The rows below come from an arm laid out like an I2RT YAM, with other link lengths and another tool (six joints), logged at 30 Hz.
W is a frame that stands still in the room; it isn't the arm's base.
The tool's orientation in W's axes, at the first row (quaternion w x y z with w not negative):
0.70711, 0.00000, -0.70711, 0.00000
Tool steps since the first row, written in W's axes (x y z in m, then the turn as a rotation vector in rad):
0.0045, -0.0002, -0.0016, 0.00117, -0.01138, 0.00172
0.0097, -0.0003, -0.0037, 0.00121, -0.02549, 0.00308
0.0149, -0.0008, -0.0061, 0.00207, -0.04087, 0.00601
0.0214, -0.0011, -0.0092, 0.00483, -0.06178, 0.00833
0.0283, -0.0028, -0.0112, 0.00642, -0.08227, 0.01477
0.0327, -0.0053, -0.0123, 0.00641, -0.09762, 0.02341
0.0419, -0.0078, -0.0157, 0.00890, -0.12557, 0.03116
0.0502, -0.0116, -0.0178, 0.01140, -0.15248, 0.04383
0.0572, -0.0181, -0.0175, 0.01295, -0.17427, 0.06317
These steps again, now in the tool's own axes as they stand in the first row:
-0.0016, -0.0002, -0.0045, 0.00172, -0.01138, -0.00117
-0.0037, -0.0003, -0.0097, 0.00308, -0.02549, -0.00121
-0.0061, -0.0008, -0.0149, 0.00601, -0.04087, -0.00207
-0.0092, -0.0011, -0.0214, 0.00833, -0.06178, -0.00483
-0.0112, -0.0028, -0.0283, 0.01477, -0.08227, -0.00642
-0.0123, -0.0053, -0.0327, 0.02341, -0.09762, -0.00641
-0.0157, -0.0078, -0.0419, 0.03116, -0.12557, -0.00890
-0.0178, -0.0116, -0.0502, 0.04383, -0.15248, -0.01140
-0.0175, -0.0181, -0.0572, 0.06317, -0.17427, -0.01295

